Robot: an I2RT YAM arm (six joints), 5 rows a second.
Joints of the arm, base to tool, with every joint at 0 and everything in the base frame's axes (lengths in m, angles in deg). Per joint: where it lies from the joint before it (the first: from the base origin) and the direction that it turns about. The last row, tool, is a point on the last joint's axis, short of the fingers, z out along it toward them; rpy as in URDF.
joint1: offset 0 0 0.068 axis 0 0 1
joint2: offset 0.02 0.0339 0.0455 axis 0 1 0
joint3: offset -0.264 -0.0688 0 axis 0 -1 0
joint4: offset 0.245 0.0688 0.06 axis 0 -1 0
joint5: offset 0.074 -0.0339 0.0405 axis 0 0 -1
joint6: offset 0.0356 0 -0.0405 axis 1 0 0
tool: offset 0 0 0 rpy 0 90 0
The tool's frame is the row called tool.
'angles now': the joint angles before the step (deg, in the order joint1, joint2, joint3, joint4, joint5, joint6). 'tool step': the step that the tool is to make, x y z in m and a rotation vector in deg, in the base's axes. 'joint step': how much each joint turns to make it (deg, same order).
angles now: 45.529 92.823 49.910 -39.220 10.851 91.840
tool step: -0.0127 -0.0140 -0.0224 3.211 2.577 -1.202
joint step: -0.733 -1.174 -7.163 6.288 -3.986 1.047
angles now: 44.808 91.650 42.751 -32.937 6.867 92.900
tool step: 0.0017 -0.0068 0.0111 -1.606 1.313 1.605
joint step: -1.424 -1.686 1.426 -4.812 -0.148 -3.056
